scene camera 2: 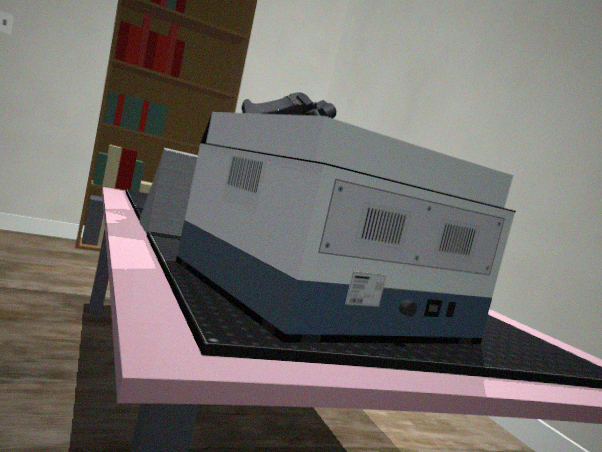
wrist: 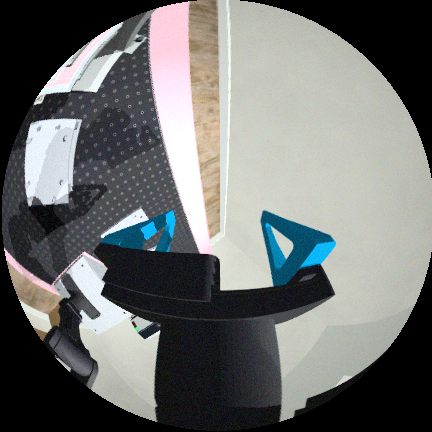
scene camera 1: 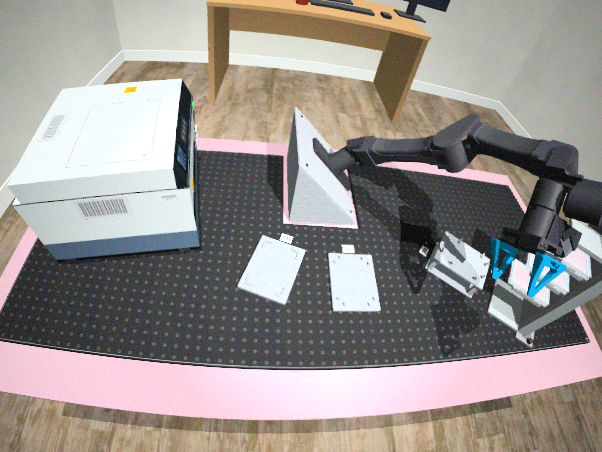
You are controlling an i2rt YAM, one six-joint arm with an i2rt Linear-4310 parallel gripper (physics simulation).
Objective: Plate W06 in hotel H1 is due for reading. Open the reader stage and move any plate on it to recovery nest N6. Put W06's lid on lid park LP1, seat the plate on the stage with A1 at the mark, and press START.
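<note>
My gripper is open, its blue fingers wide apart with nothing between them. In scene camera 1 it hangs over the near side of a grey plate hotel at the right. Several plates with pink wells, such as this plate, stand in the hotel; their labels are too small to read. The white and blue reader stands at the left. No extended stage shows, and its front is mostly turned away. Two flat white pads, one with corner marks and one with pins, lie mid-mat.
A raised white holder with pins stands left of the hotel. The wedge-shaped arm mount rises behind the pads. The pink table edge runs along the front. A desk stands behind.
</note>
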